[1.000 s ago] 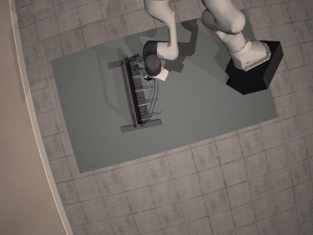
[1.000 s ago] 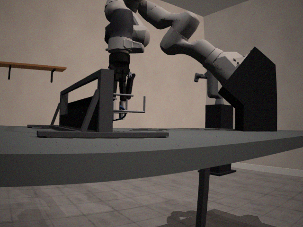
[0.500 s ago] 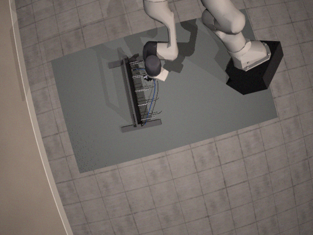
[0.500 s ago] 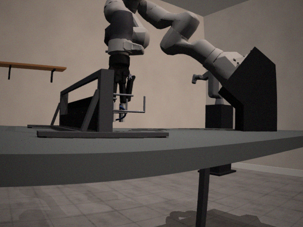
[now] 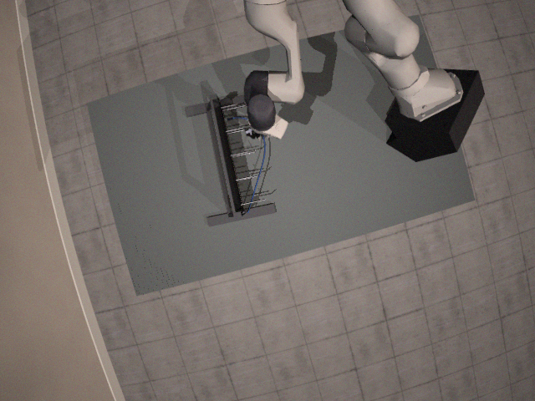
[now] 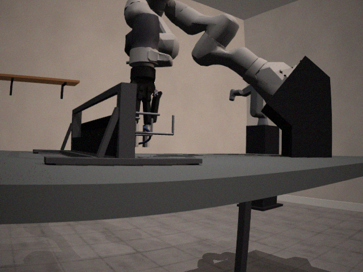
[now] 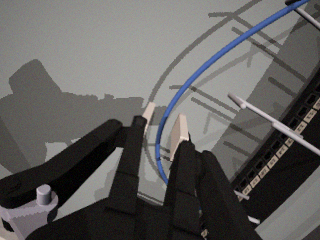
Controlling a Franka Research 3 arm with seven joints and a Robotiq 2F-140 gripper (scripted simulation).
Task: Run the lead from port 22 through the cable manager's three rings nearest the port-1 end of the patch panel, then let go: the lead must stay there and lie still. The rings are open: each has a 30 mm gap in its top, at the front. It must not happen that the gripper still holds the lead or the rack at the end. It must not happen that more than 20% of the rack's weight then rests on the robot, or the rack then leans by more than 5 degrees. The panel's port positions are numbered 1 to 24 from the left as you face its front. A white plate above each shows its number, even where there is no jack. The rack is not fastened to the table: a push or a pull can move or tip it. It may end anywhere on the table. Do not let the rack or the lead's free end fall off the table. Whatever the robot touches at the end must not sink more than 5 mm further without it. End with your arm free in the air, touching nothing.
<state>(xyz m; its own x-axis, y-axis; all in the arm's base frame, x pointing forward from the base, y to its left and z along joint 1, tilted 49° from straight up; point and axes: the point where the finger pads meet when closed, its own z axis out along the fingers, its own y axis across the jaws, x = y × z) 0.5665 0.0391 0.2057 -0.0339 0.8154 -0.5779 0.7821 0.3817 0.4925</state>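
Right now my hand is 170 mm short of the rack, 50 mm to the right of it and 10 mm below it.
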